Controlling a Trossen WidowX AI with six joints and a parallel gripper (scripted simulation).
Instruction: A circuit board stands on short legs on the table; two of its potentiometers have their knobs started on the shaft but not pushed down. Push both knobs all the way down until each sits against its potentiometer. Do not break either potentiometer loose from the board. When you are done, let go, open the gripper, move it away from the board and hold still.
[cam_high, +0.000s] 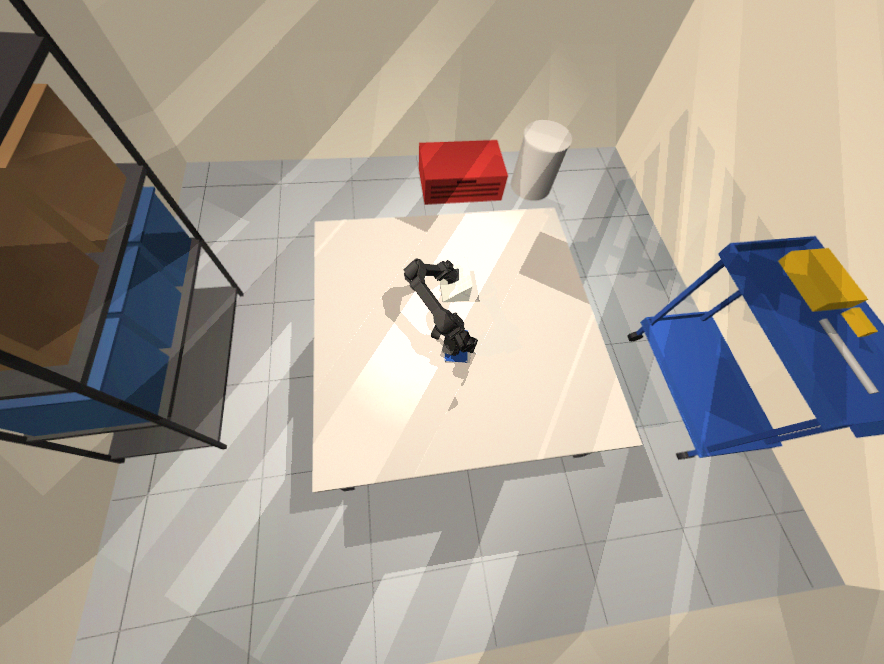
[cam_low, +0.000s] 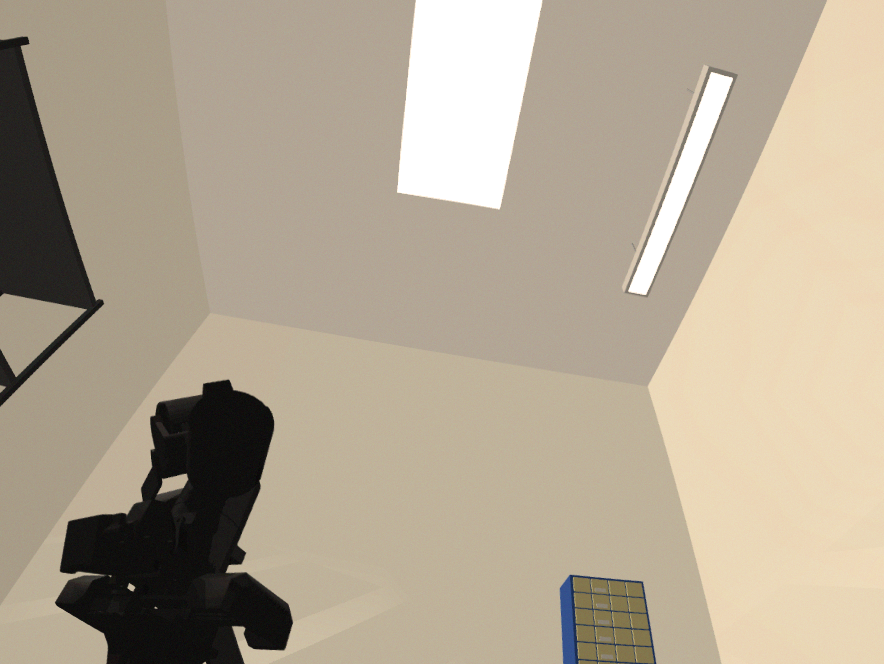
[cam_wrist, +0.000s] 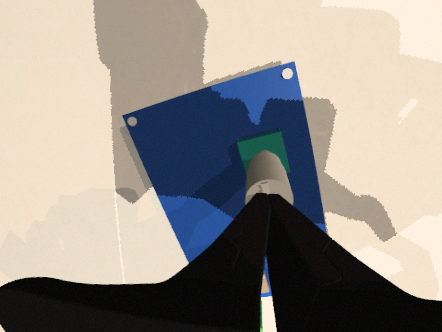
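Now: gripper tip 30 mm above the potentiometer with knob. Also, from my gripper tip: green knob: 80 mm behind, 40 mm to the left, 30 mm below.
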